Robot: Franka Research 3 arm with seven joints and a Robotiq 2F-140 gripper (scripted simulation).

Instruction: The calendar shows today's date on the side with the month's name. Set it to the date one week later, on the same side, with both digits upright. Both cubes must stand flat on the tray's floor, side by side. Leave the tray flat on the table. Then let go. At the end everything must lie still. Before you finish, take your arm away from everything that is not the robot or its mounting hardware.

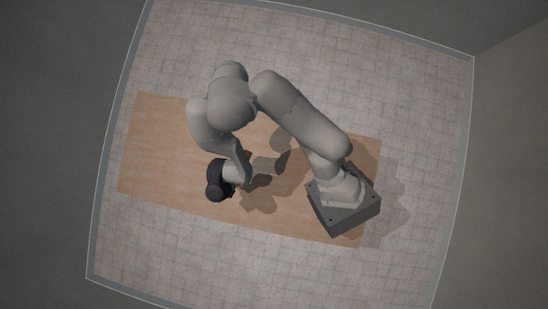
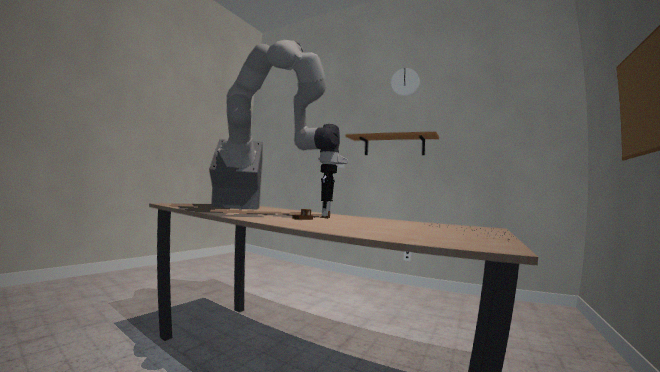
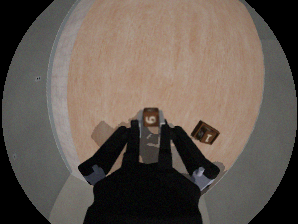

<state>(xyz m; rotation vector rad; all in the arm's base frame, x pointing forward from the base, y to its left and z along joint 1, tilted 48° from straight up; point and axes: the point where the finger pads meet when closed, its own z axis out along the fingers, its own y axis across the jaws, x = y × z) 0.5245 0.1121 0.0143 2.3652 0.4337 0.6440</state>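
My gripper is now 3 cm above the calendar cube.
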